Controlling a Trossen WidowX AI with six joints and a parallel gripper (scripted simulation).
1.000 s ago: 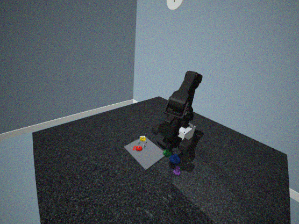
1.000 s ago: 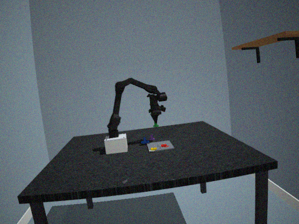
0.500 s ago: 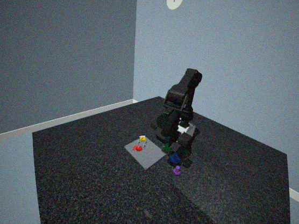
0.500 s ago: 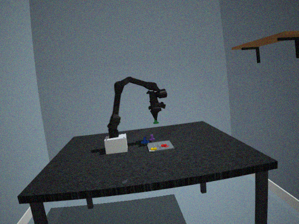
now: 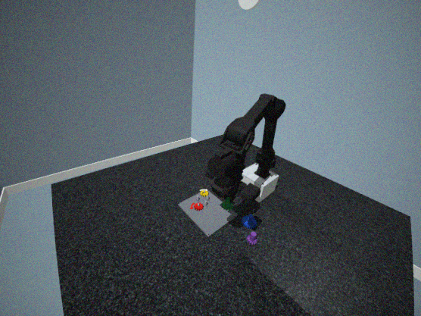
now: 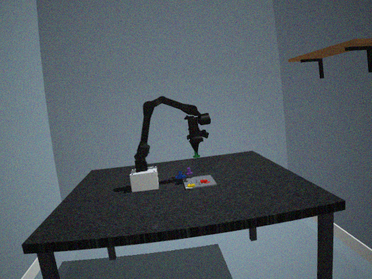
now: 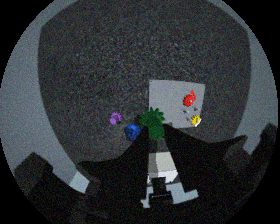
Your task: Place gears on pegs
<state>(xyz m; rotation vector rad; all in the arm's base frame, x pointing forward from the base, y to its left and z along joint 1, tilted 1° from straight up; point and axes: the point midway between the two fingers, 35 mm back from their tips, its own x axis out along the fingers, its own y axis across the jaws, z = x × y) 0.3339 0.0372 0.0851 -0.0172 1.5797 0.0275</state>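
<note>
The red gear is 15 cm to the right of my gripper tip and 14 cm below it. Also, from my gripper tip: blue gear: 10 cm behind, 5 cm to the left, 14 cm below; green gear: 1 cm below; purple gear: 4 cm behind, 11 cm to the left, 14 cm below.
</note>
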